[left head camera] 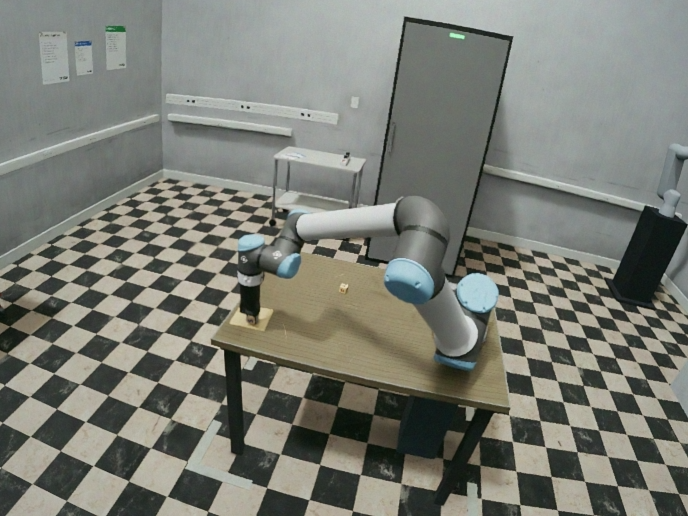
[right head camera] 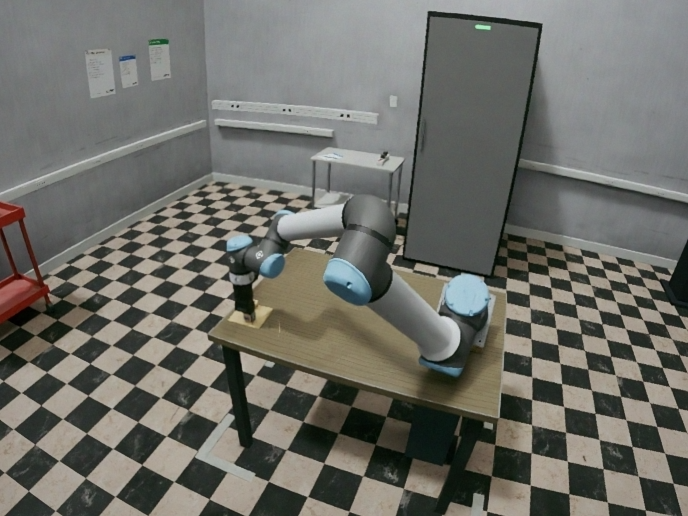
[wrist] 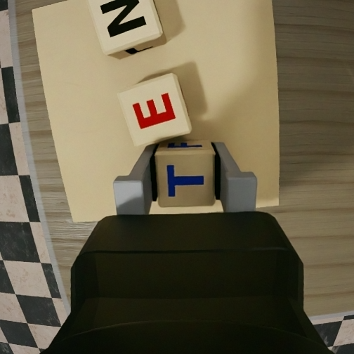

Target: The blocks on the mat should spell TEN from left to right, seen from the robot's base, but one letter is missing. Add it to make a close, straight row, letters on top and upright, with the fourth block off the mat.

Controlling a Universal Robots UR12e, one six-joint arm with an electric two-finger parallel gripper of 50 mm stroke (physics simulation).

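My gripper is shut on the T block, its blue T facing up, over the near end of the mat in the wrist view. The E block, with a red E on top, lies on the mat just beyond the T block and is turned a little. The N block, with a black N on top, lies farther along, with a gap to the E block. Whether the T block touches the mat or the E block is hard to tell. The fourth block lies off the mat on the table.
The wooden table carries the mat near its far-left corner from the arm's base. In the wrist view, the table edge runs close along the mat's left side. A white cart stands behind the table.
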